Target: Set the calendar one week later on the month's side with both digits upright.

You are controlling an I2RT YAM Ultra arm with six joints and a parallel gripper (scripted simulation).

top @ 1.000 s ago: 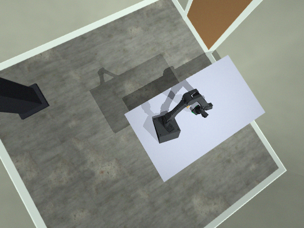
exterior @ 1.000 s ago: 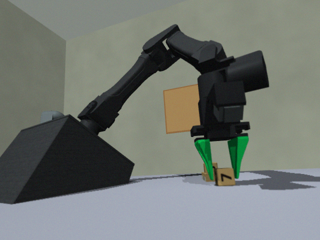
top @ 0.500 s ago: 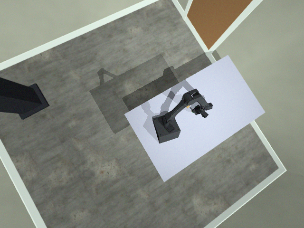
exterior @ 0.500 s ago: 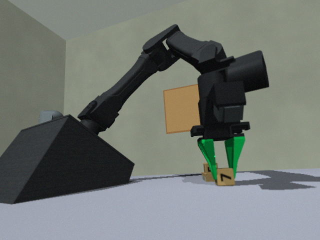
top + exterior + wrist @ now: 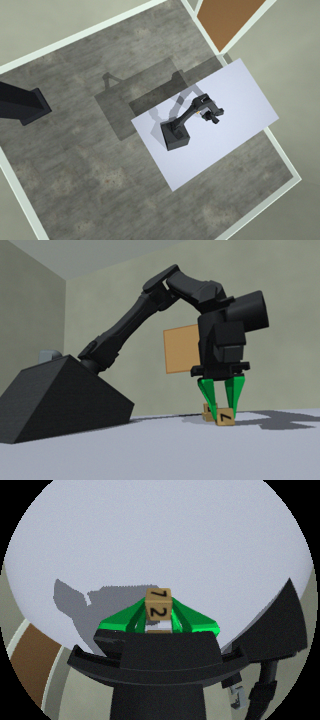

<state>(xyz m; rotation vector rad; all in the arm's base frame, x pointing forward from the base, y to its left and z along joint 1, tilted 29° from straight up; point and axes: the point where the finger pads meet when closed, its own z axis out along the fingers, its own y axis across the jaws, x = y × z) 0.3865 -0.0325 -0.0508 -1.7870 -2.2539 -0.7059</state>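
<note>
My gripper is now 10 cm to the right of the wooden tray, 3 cm past it and 1 cm above it. The rest, counted from my hand: wooden cube right at my hand.
</note>
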